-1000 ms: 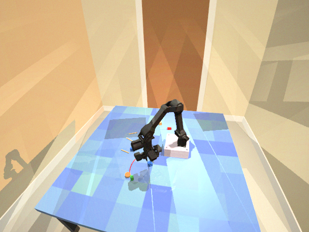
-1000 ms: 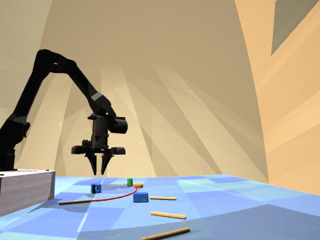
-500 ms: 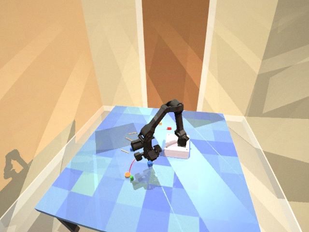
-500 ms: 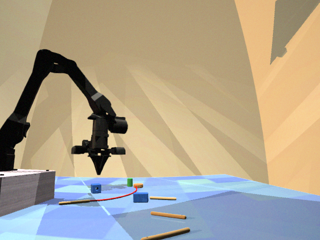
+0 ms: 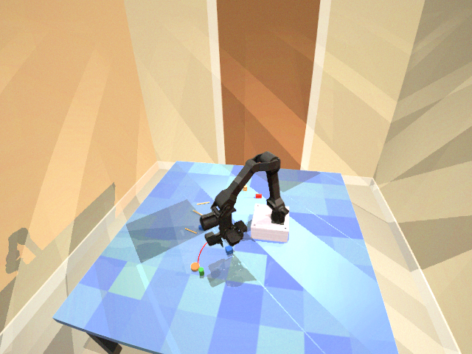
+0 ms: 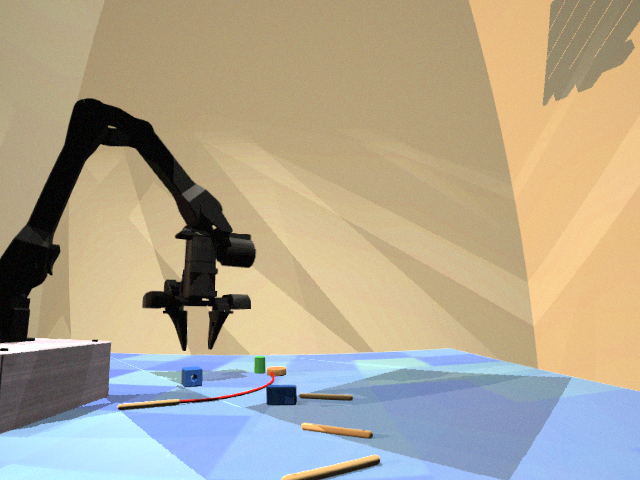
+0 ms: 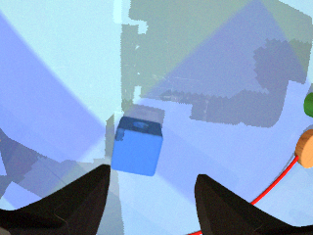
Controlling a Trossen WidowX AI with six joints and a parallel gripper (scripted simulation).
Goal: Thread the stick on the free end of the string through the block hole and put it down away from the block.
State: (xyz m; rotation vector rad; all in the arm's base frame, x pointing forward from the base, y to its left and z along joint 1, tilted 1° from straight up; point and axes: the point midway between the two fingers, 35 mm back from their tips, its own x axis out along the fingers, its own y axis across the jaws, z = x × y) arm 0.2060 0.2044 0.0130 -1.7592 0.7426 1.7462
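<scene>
The thin wooden stick is 15 cm to the right of my gripper tip, 6 cm below it and 2 cm ahead of it. From my gripper tip the other things lie so: blue brick 18 cm ahead, 11 cm to the right, 5 cm below; then green cylinder 14 cm to the left, 8 cm ahead, 4 cm below; then round button 12 cm to the left, 12 cm ahead, 5 cm below.
</scene>
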